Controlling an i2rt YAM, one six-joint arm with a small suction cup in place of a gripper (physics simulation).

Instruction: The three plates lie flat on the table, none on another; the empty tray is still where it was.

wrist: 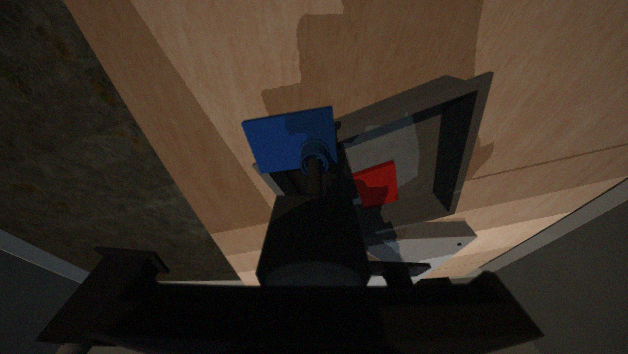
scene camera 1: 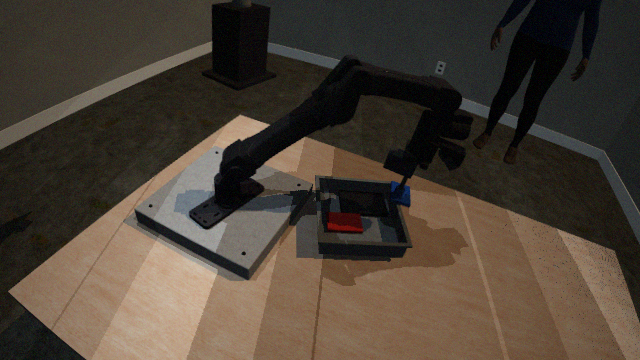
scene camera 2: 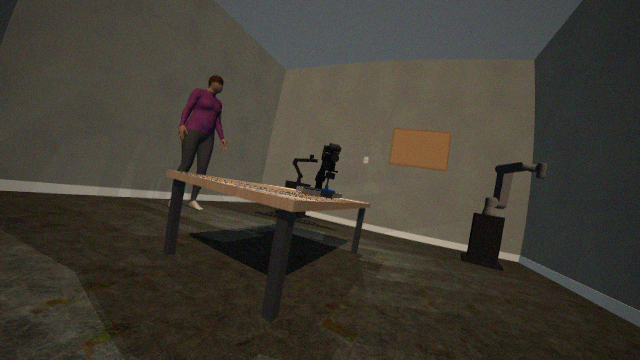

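Where they show: hand, tool point: (wrist: pixel 314 151) (scene camera 1: pixel 397 195) (scene camera 2: pixel 326 189); arm's base, link origin: (wrist: pixel 393 267) (scene camera 1: pixel 228 202).
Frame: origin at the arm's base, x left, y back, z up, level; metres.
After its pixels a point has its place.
My suction cup (scene camera 1: pixel 400 188) @(z 0.017, x 0.313, y -0.315 m) (scene camera 2: pixel 328 187) @(z 0.017, x 0.313, y -0.315 m) (wrist: pixel 314 159) @(z 0.017, x 0.313, y -0.315 m) is off, so open. Its tip is at the top face of the blue plate (scene camera 1: pixel 404 198) @(z 0.015, x 0.320, y -0.335 m) (scene camera 2: pixel 327 193) (wrist: pixel 275 142) @(z 0.014, x 0.352, y -0.315 m); whether they touch, I cannot tell. The blue plate is at the tray's far right wall, partly beyond the rim, and seems to lean on it. The grey tray (scene camera 1: pixel 360 250) @(z -0.024, x 0.113, y -0.324 m) (wrist: pixel 469 145) @(z 0.007, x 0.138, y -0.360 m) stands on the table. The red plate (scene camera 1: pixel 345 222) @(z -0.031, x 0.175, y -0.243 m) (wrist: pixel 382 180) @(z -0.031, x 0.180, y -0.260 m) lies inside it. A dark rectangle (scene camera 1: pixel 363 203) @(z -0.030, x 0.272, y -0.242 m) shows behind the red plate in the tray; whether it is a plate or shadow, I cannot tell.
The arm stands on a grey slab (scene camera 1: pixel 235 240) @(z -0.001, x -0.075, y -0.102 m) (wrist: pixel 425 245) @(z -0.001, x -0.004, y -0.125 m), left of the tray in scene camera 1. The wooden table (scene camera 1: pixel 400 310) @(z -0.043, x 0.040, y -0.475 m) (scene camera 2: pixel 240 190) @(z -0.055, x 0.424, y -1.069 m) (wrist: pixel 540 60) @(z -0.043, x 0.081, y -0.459 m) carries both. A person (scene camera 1: pixel 535 65) (scene camera 2: pixel 200 117) stands beyond the table. Another arm on a pedestal (scene camera 2: pixel 486 235) stands away from the table.
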